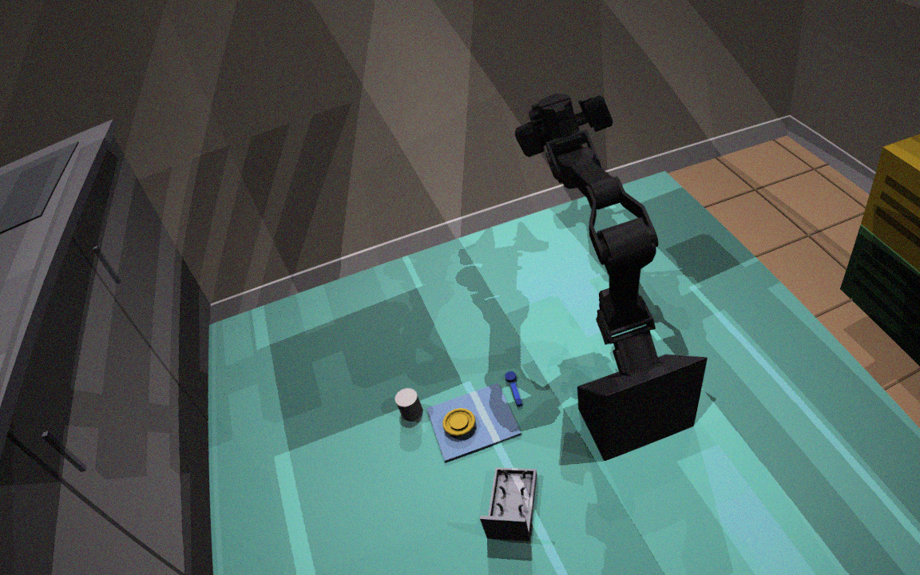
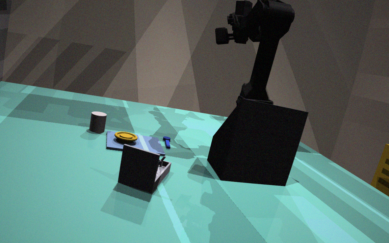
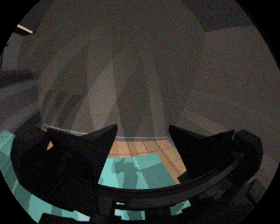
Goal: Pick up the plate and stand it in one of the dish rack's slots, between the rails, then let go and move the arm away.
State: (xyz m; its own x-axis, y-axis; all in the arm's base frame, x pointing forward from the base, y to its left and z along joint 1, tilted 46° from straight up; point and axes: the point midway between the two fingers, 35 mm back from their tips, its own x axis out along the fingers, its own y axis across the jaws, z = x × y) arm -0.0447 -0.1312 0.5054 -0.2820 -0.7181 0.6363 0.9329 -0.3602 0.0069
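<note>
My gripper tip is now 42 cm to the right of the yellow plate, 37 cm short of it and 35 cm above it. From my gripper tip the other things lie so: blue mat: 41 cm to the left, 37 cm below, 35 cm ahead; then cup: 46 cm ahead, 35 cm to the left, 34 cm below; then blue spoon: 37 cm below, 36 cm to the left, 25 cm ahead.
</note>
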